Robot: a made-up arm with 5 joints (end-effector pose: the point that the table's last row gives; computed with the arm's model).
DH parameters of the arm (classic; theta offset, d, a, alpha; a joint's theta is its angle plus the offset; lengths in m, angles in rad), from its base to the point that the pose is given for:
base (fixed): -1.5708 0.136 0 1.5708
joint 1: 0 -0.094 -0.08 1.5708
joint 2: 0 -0.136 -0.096 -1.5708
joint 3: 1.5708 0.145 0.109 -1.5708
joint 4: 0 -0.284 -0.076 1.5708
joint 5: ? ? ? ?
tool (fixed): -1.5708 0.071 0 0
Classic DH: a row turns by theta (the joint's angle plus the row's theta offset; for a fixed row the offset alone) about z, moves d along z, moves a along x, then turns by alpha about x.
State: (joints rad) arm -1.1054 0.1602 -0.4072 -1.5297 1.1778
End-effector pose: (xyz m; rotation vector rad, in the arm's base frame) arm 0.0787 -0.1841 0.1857 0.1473 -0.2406 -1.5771
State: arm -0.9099 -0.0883 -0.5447 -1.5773 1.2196
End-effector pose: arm 0.1123 -0.1576 0.1961 0.2462 -0.4130 -1.4801
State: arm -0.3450 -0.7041 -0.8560 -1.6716 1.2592
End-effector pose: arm 0.1905 -0.0540 0.2207 0.3051 -0.6736 -0.9368
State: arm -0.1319 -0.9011 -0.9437 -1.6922 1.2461
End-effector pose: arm 0.2053 -0.0121 0.2151 0.2450 -0.6909 -0.7023
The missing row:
joint 5: 1.5708 -0.029 0.107 1.5708
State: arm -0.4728 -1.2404 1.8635 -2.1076 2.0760
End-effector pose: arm -0.2823 0.0507 0.5318 -0.3022 2.6067 1.1855
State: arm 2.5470 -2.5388 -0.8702 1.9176 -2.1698
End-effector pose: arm 0.3753 -0.2041 0.1348 1.5807 -0.2753 1.9830
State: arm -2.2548 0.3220 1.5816 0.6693 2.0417
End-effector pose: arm -0.1322 -0.4331 0.0247 -1.2487 0.2224 1.0437
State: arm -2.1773 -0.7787 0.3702 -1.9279 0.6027
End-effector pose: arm 0.0286 -0.3001 -0.0361 1.3429 -1.3822 -2.0111
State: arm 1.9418 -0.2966 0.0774 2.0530 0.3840
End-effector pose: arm -0.0845 0.2483 0.0721 -1.6006 1.8956 -1.6864
